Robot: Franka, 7 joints.
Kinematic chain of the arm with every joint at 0, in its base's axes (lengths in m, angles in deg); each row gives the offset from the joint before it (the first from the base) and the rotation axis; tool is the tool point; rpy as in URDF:
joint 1: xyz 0 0 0.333 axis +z
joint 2: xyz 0 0 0 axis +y
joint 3: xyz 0 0 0.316 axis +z
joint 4: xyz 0.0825 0 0 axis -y
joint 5: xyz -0.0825 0 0.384 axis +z
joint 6: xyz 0 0 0 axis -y
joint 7: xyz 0.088 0 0 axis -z
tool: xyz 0 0 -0.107 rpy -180 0 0
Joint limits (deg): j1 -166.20..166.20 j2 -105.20..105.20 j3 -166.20..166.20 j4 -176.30..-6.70 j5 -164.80..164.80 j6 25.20..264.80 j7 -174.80..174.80
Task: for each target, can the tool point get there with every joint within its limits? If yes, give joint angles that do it. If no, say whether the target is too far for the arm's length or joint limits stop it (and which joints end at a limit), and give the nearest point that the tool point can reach.
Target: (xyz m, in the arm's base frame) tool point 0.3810 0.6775 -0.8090
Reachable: no: too far | nearest point 0.2561 0.4555 -0.3039 | short by 0.566 m
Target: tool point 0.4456 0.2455 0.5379
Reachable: yes | joints -60.24 -10.55 99.73 -122.08 73.96 219.74 140.47
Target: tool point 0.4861 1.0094 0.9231
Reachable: no: too far | nearest point 0.3293 0.6839 0.7328 | short by 0.408 m
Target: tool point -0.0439 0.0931 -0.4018
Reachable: no: joint limits stop it (at a limit: joint 2) | nearest point -0.0527 0.1118 -0.3362 | short by 0.069 m
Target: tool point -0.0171 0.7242 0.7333
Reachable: yes | joints 96.30 48.35 8.04 -25.75 59.56 187.41 -68.66
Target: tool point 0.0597 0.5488 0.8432
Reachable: yes | joints -125.69 -76.76 -20.50 -68.95 74.25 203.87 10.78
